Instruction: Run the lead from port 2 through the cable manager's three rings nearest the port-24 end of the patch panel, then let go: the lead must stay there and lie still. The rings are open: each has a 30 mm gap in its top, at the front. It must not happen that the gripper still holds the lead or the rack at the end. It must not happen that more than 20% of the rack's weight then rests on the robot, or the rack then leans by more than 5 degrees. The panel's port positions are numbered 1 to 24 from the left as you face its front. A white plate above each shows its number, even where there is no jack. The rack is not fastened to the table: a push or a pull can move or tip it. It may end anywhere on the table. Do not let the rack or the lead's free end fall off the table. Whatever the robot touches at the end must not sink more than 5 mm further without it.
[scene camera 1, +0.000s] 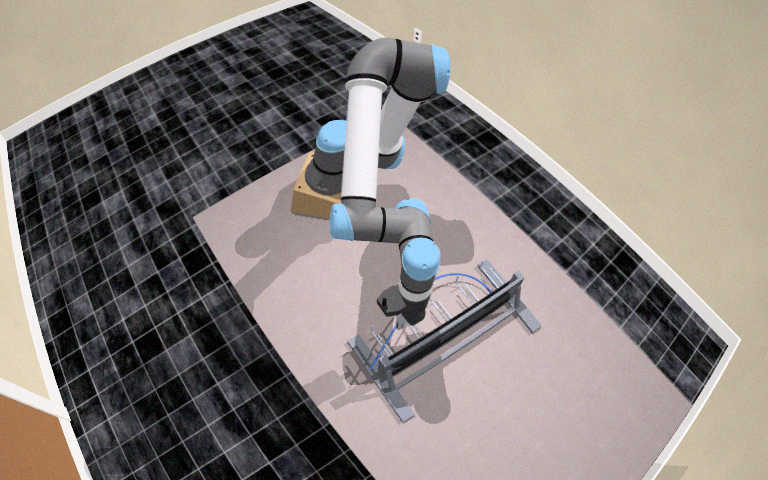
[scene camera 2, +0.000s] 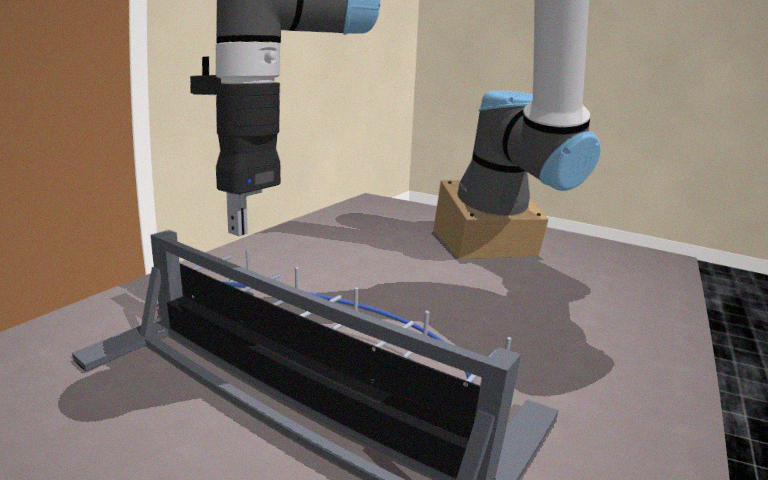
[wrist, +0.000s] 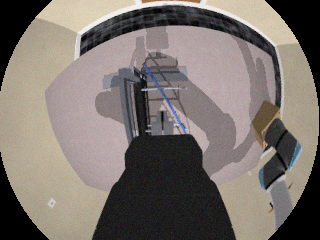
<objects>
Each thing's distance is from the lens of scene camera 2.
my gripper (scene camera 2: 238, 233): 0.67 m
grey rack (scene camera 2: 418, 415): 0.50 m
</objects>
